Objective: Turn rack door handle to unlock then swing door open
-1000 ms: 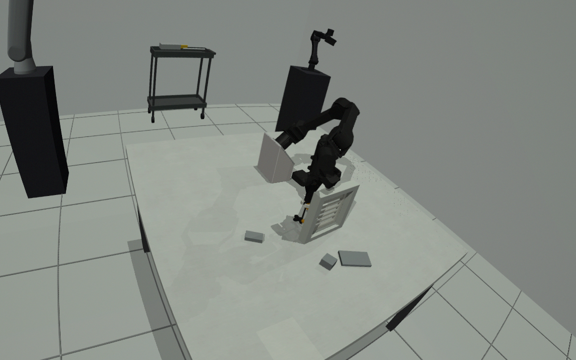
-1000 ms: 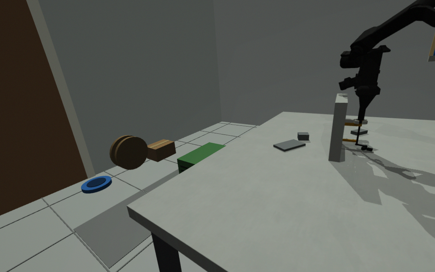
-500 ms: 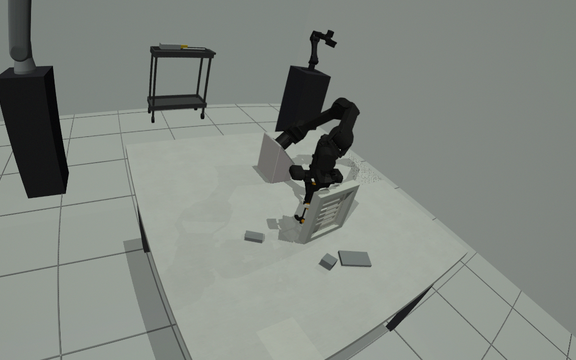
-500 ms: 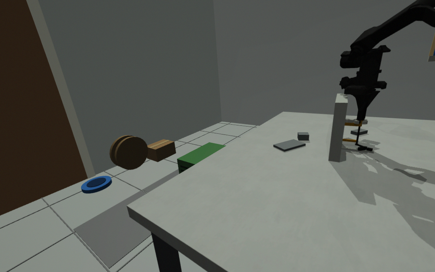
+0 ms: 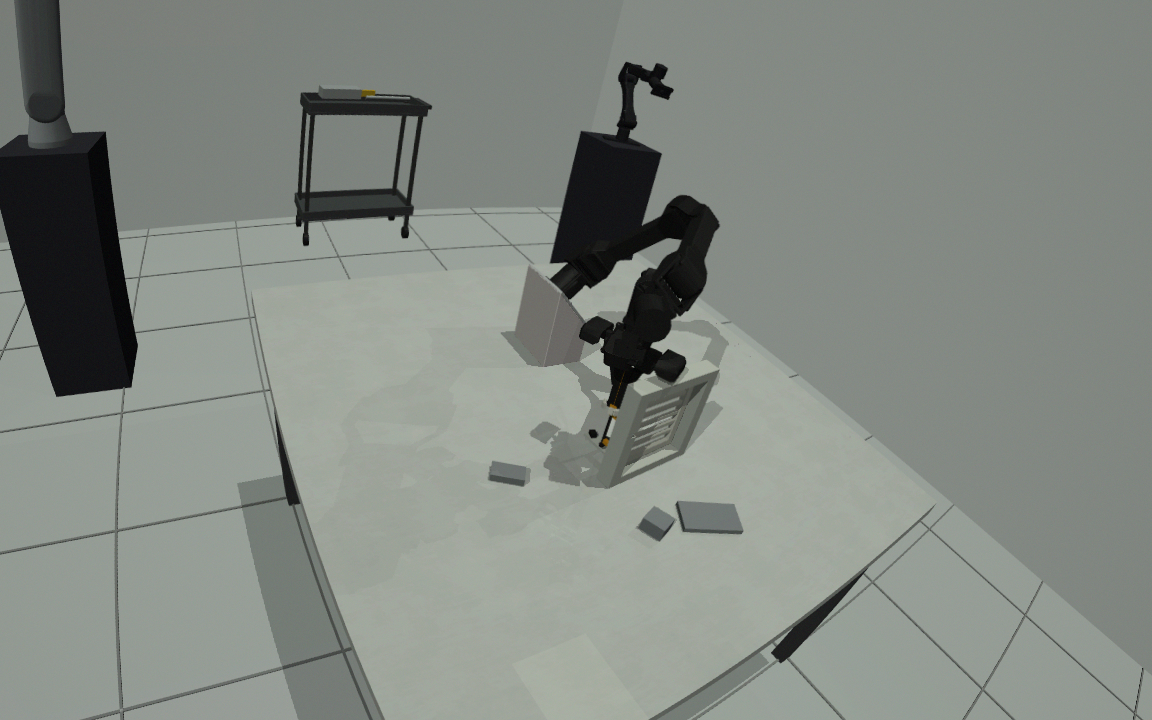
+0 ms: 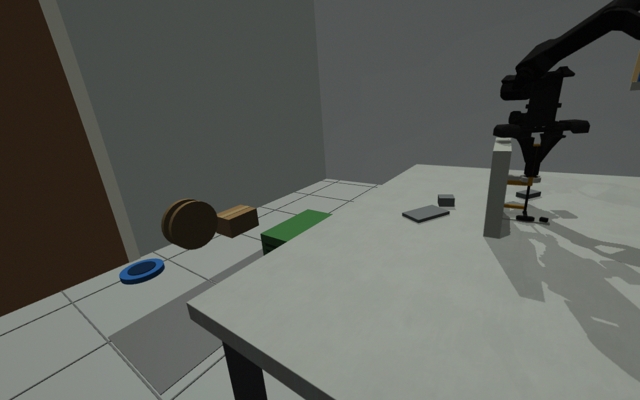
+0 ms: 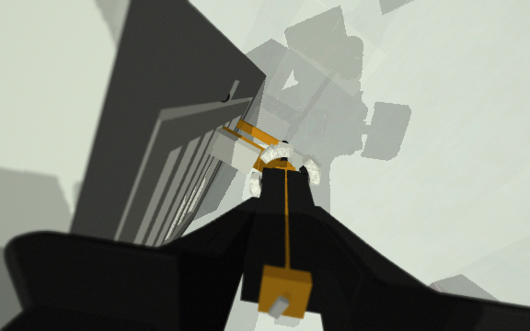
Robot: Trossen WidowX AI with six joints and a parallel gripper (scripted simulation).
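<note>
Now: the upright handle 10 mm to the left of my gripper tip and 30 mm below it. The rest, counted from my gripper tip: flat grey plate (240 mm ahead, 100 mm to the left, 150 mm below).
</note>
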